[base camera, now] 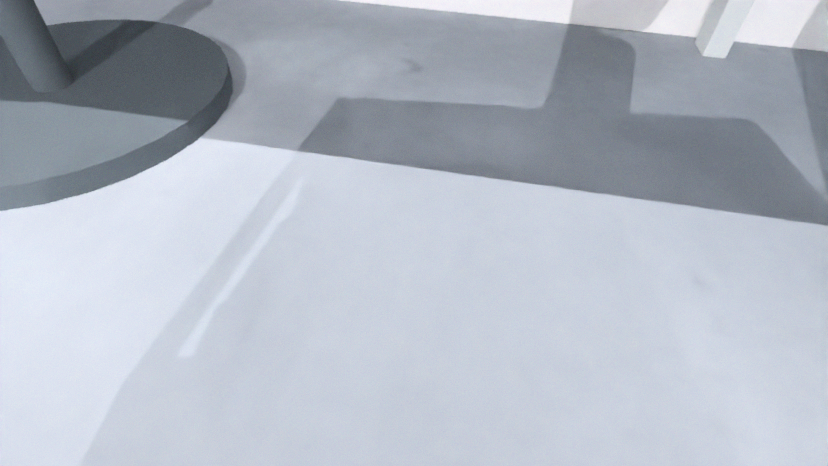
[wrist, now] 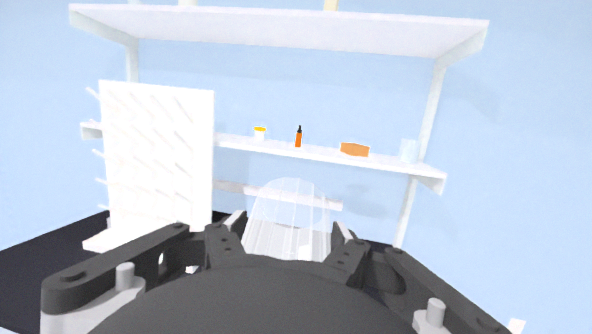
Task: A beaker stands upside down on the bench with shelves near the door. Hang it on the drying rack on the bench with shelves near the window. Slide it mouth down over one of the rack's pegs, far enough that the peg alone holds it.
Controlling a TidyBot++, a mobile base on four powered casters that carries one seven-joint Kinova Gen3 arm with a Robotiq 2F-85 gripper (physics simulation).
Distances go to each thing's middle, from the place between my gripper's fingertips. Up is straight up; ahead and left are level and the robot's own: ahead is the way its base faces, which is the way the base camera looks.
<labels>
My hand is 2 cm above the clear glass beaker (wrist: pixel 290 219).
</labels>
